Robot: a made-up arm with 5 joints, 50 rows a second.
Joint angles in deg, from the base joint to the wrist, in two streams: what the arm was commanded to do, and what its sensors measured. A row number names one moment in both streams.
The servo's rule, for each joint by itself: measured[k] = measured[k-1] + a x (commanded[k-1-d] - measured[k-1]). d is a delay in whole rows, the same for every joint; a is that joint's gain. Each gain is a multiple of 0.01, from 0.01 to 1. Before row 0 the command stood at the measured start. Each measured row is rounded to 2 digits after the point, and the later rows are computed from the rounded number. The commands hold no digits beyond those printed.
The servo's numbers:
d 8
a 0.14 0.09 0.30 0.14 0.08
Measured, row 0:
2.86 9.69 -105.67 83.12 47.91
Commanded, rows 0 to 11:
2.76 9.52 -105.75 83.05 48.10
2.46 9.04 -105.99 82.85 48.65
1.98 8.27 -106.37 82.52 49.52
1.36 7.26 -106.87 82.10 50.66
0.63 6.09 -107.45 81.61 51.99
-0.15 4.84 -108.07 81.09 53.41
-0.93 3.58 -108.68 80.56 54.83
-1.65 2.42 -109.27 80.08 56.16
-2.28 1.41 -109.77 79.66 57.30
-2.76 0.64 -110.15 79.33 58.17
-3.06 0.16 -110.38 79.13 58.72
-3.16 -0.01 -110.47 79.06 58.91
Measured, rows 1 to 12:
2.86 9.69 -105.67 83.12 47.91
2.86 9.69 -105.67 83.12 47.91
2.86 9.69 -105.67 83.12 47.91
2.86 9.69 -105.67 83.12 47.91
2.86 9.69 -105.67 83.12 47.91
2.86 9.69 -105.67 83.12 47.91
2.86 9.69 -105.67 83.12 47.91
2.86 9.69 -105.67 83.12 47.91
2.85 9.67 -105.69 83.11 47.93
2.80 9.61 -105.78 83.07 47.99
2.69 9.49 -105.96 82.99 48.11
2.50 9.29 -106.23 82.87 48.31

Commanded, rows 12 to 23:
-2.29 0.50 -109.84 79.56 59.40
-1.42 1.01 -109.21 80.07 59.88
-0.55 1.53 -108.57 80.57 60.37
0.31 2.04 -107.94 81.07 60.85
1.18 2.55 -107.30 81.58 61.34
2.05 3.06 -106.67 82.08 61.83
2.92 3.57 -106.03 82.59 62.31
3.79 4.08 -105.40 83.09 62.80
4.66 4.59 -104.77 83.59 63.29
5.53 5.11 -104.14 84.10 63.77
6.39 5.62 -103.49 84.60 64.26
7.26 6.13 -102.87 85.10 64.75
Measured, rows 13 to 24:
2.24 9.00 -106.60 82.69 48.60
1.91 8.63 -107.04 82.47 48.98
1.51 8.18 -107.53 82.20 49.45
1.07 7.66 -108.05 81.90 49.99
0.60 7.10 -108.57 81.59 50.57
0.13 6.52 -109.04 81.27 51.18
-0.32 5.95 -109.44 80.97 51.78
-0.72 5.41 -109.75 80.70 52.35
-0.94 4.97 -109.78 80.54 52.91
-1.01 4.61 -109.61 80.47 53.47
-0.95 4.33 -109.30 80.48 54.02
-0.77 4.12 -108.89 80.56 54.57

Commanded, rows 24 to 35:
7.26 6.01 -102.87 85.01 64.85
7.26 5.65 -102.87 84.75 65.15
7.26 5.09 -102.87 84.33 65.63
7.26 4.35 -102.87 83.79 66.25
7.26 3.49 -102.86 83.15 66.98
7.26 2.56 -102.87 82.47 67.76
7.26 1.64 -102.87 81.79 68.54
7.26 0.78 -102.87 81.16 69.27
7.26 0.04 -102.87 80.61 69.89
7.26 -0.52 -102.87 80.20 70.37
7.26 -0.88 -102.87 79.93 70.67
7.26 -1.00 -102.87 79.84 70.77
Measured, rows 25 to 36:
-0.50 3.98 -108.41 80.70 55.11
-0.14 3.90 -107.89 80.89 55.65
0.29 3.87 -107.33 81.13 56.18
0.78 3.89 -106.75 81.40 56.71
1.32 3.95 -106.16 81.71 57.24
1.91 4.05 -105.55 82.04 57.76
2.54 4.19 -104.93 82.40 58.28
3.20 4.36 -104.31 82.78 58.80
3.77 4.51 -103.88 83.09 59.28
4.26 4.61 -103.58 83.32 59.75
4.68 4.65 -103.37 83.46 60.22
5.04 4.62 -103.22 83.51 60.70

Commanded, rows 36 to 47:
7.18 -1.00 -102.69 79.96 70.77
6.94 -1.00 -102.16 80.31 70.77
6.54 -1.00 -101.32 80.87 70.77
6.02 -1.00 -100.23 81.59 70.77
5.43 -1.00 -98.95 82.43 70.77
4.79 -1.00 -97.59 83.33 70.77
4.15 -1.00 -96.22 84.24 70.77
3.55 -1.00 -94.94 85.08 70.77
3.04 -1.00 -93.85 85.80 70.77
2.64 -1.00 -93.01 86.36 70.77
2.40 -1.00 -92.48 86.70 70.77
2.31 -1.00 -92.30 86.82 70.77
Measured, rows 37 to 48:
5.35 4.52 -103.11 83.46 61.20
5.62 4.34 -103.04 83.32 61.72
5.85 4.10 -102.99 83.11 62.27
6.05 3.80 -102.95 82.84 62.83
6.22 3.46 -102.93 82.53 63.39
6.37 3.10 -102.91 82.20 63.95
6.49 2.74 -102.90 81.88 64.49
6.60 2.40 -102.89 81.59 64.99
6.68 2.09 -102.83 81.36 65.45
6.72 1.81 -102.63 81.21 65.88
6.69 1.56 -102.24 81.16 66.27
6.60 1.33 -101.64 81.22 66.63

